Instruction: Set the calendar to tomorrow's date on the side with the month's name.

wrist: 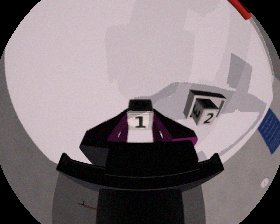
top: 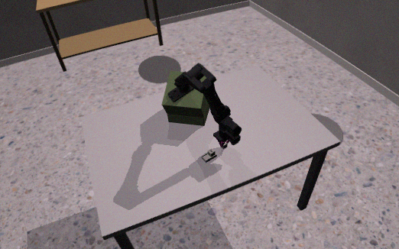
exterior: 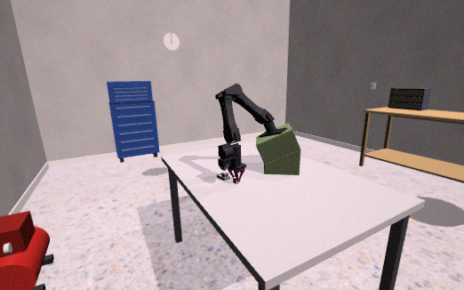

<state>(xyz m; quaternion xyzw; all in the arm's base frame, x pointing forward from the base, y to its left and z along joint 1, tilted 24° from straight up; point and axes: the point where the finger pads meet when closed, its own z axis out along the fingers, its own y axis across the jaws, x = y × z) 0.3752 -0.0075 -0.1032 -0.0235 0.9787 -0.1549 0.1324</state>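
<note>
Now: the calendar tray 11 cm to the right of my hand, 1 cm below it and 1 cm ahead of it. The rest, counted from my hand: white cube: right at my hand.
</note>
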